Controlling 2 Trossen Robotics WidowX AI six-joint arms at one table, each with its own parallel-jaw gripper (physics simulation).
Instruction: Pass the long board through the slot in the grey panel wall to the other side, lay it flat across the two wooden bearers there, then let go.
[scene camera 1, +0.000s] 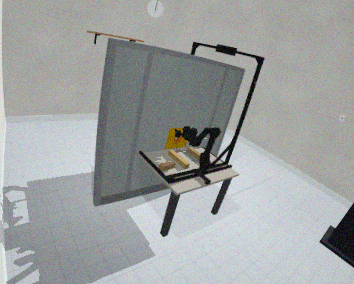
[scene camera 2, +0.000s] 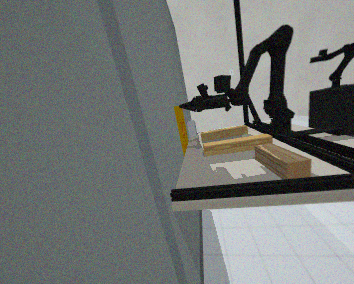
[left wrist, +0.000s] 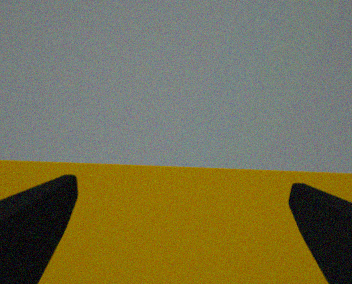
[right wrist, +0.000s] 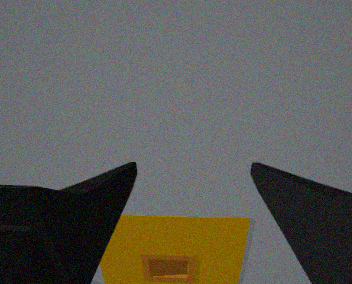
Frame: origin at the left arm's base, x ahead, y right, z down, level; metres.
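Seen in the pictures: left gripper, between the fingertips: (scene camera 1: 178, 129) (scene camera 2: 180, 106) (left wrist: 185, 189); right gripper, between the fingertips: (right wrist: 193, 167); left arm's base, origin of its link: (scene camera 1: 202, 170) (scene camera 2: 280, 131).
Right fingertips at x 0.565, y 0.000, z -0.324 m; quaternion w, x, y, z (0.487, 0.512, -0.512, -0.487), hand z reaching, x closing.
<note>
Offsets run from my right fingertips to a thing's top centre. "pt": to the spot under its first point.
The grey panel wall (scene camera 1: 120, 115) (scene camera 2: 60, 125) (left wrist: 175, 75) (right wrist: 190, 75) carries a yellow plate (scene camera 1: 171, 143) (scene camera 2: 181, 131) (left wrist: 180, 230) (right wrist: 220, 240). The slot's orange rim @(pt dy +0.076, dx -0.080, dz +0.242 m) (right wrist: 145, 268) shows low in the right wrist view. My left gripper (scene camera 1: 176, 133) (scene camera 2: 181, 106) (left wrist: 185, 189) is open and empty, close before the plate's upper part. My right gripper (right wrist: 193, 167) is open and empty, facing the wall above the slot. Two pale parallel wooden bars, one nearer @(dy -0.101, dx -0.347, dz +0.300 m) (scene camera 1: 179, 159) (scene camera 2: 237, 144) and one farther @(dy +0.141, dx -0.341, dz +0.300 m) (scene camera 1: 195, 151) (scene camera 2: 225, 132), look like the bearers. I cannot make out the long board.
A thick brown wooden block @(dy -0.271, dx -0.415, dz +0.297 m) (scene camera 1: 166, 166) (scene camera 2: 284, 161) lies on the table (scene camera 1: 192, 188) (scene camera 2: 200, 176), beside the nearer bar. A black rail (scene camera 2: 260, 187) edges the table. A tall black frame (scene camera 1: 248, 100) rises at the table's side.
</note>
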